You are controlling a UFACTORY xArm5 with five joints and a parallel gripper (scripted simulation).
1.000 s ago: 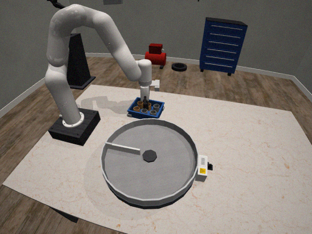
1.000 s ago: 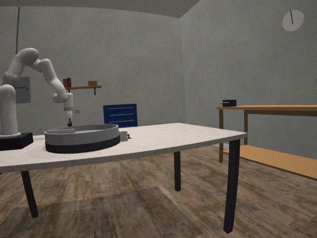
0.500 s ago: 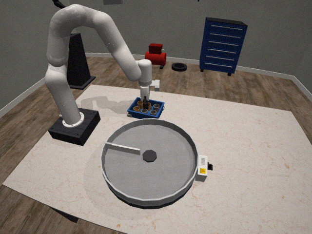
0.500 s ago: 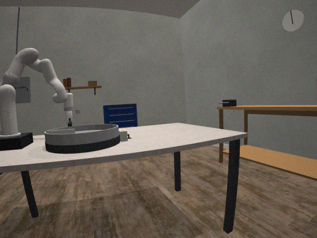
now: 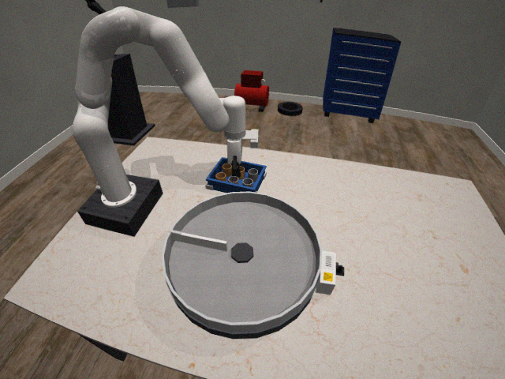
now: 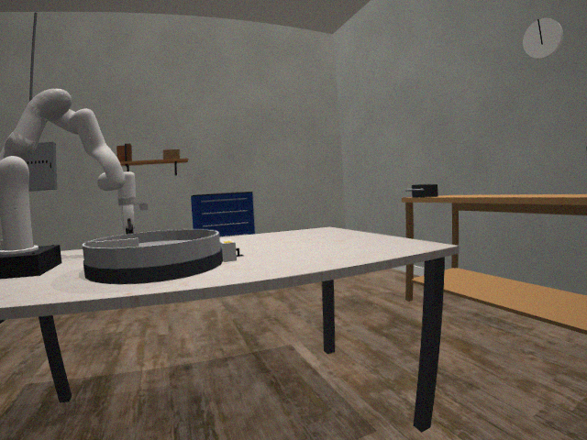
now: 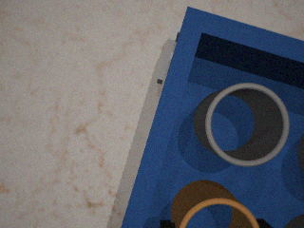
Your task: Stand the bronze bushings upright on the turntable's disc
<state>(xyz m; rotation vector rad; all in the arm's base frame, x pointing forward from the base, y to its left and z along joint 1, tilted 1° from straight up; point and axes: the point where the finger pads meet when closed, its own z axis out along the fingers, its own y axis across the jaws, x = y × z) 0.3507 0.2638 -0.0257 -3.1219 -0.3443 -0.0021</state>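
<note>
Right now my hand is 1 cm short of the blue crate, 3 cm to the left of it and 2 cm above it. Round my hand: turntable (13 cm ahead, 37 cm to the right, 1 cm above).
</note>
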